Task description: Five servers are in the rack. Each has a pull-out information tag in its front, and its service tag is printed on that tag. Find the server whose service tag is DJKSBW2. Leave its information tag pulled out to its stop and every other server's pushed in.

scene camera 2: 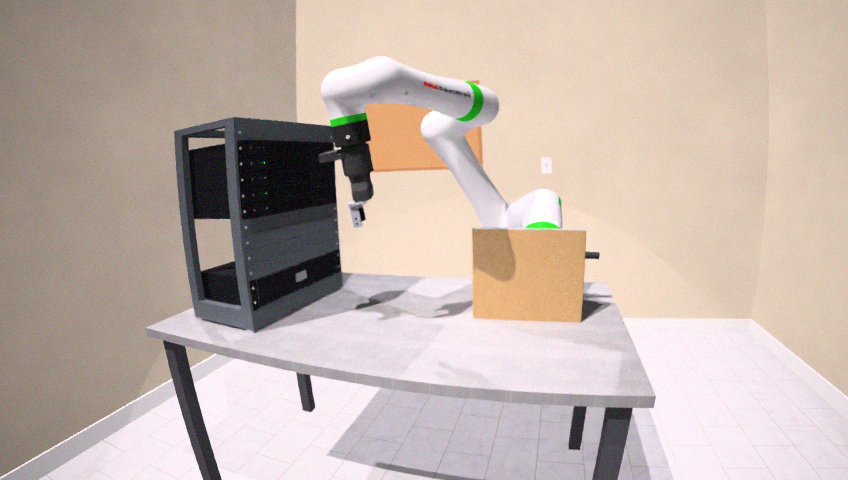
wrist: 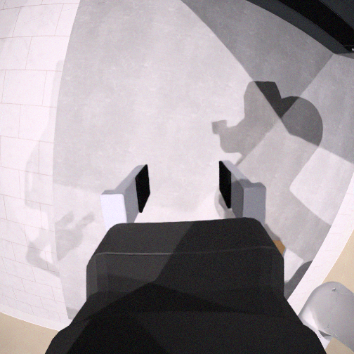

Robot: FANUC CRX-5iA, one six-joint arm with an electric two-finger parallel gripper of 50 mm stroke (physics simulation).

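Pixels of known places: gripper, between the fingertips: (scene camera 2: 360, 223); arm's base, origin of its link: (scene camera 2: 541, 257).
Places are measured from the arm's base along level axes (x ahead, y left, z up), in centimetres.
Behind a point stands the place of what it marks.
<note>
The rack (scene camera 2: 241, 196) @[z 23.3, x 80.1, y 34.1 cm] stands at the left of the table in the scene view. Dark servers (scene camera 2: 291, 178) @[z 27.1, x 76.0, y 13.5 cm] with small green lights fill its upper part. A black unit (scene camera 2: 279, 285) @[z -5.6, x 78.6, y 21.8 cm] with a light label sits at the bottom. No pulled-out information tag can be made out, and no service tag is readable. A dark corner of the rack (wrist: 320, 25) shows at the top right of the wrist view. My gripper (scene camera 2: 357, 214) @[z 14.3, x 47.2, y 26.6 cm] (wrist: 183, 177) is open and empty, pointing down in front of the rack, above the table and apart from both.
The grey table (scene camera 2: 505, 368) @[z -16.7, x 8.5, y 40.7 cm] (wrist: 135, 90) carries the rack and a tan box-shaped pedestal (scene camera 2: 529, 279) @[z -4.1, x 3.8, y 10.3 cm] under the arm's base at the right. Grey blank panels (scene camera 2: 291, 231) @[z 10.1, x 77.5, y 13.3 cm] lie between the upper servers and the bottom unit. An orange board (scene camera 2: 404, 142) hangs on the wall behind the arm.
</note>
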